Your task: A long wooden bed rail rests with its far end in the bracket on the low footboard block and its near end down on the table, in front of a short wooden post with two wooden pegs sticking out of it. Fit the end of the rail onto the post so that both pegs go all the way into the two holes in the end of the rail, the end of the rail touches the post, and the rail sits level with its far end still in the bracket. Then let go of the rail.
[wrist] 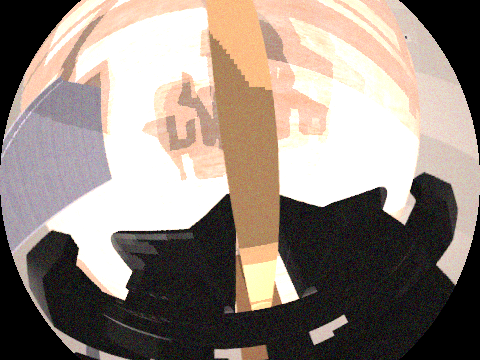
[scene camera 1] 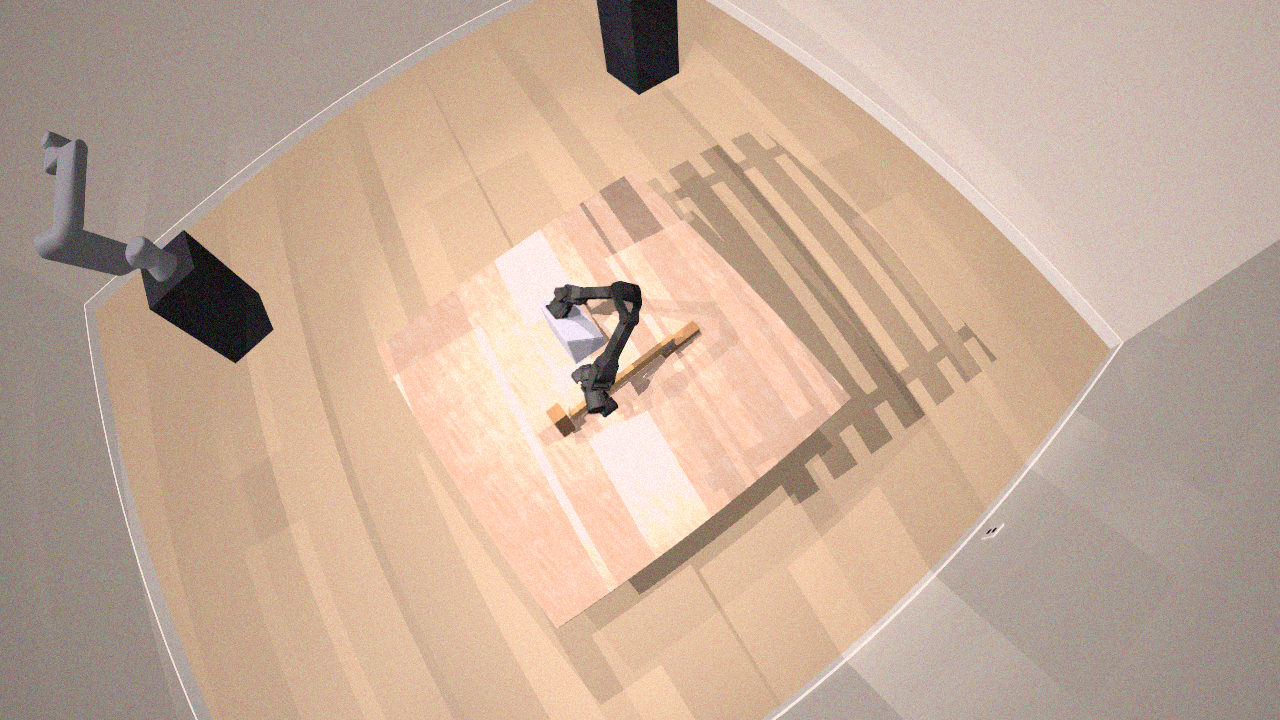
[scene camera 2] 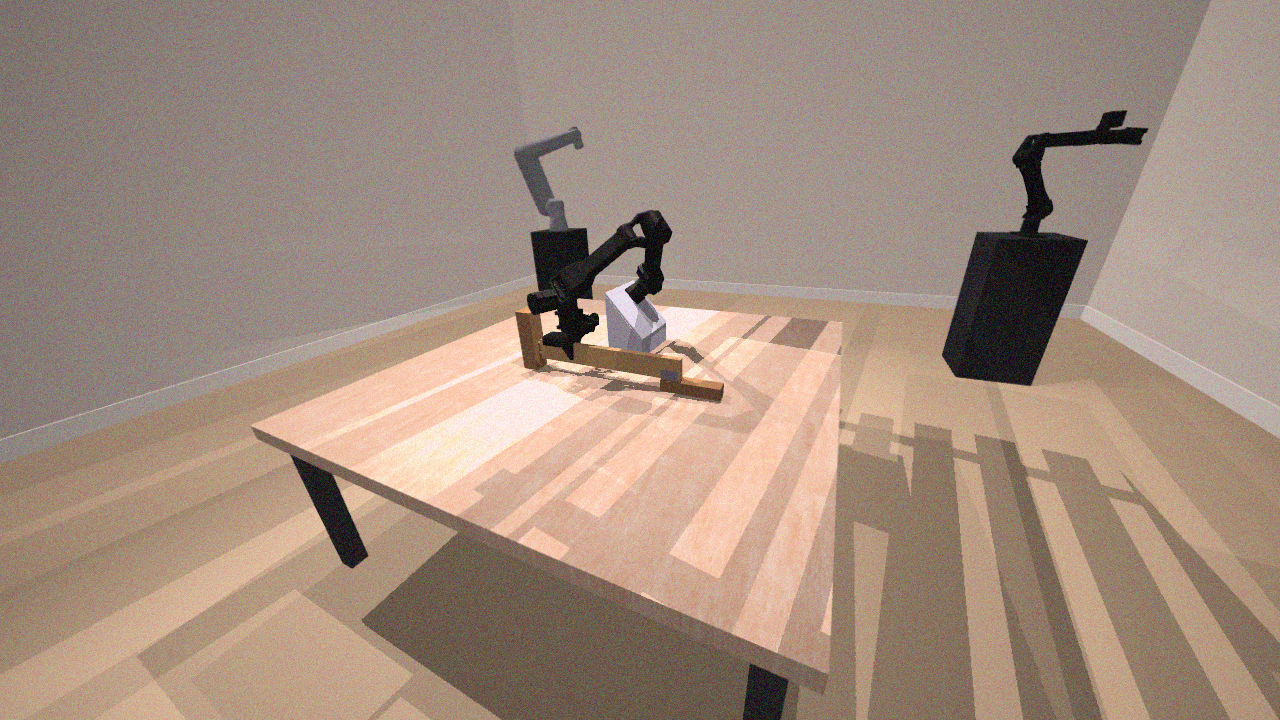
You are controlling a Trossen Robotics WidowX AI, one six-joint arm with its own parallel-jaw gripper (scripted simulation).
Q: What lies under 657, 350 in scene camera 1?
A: A wooden bed rail.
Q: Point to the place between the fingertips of my gripper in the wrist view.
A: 245, 196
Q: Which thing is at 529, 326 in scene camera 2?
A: A short wooden post.
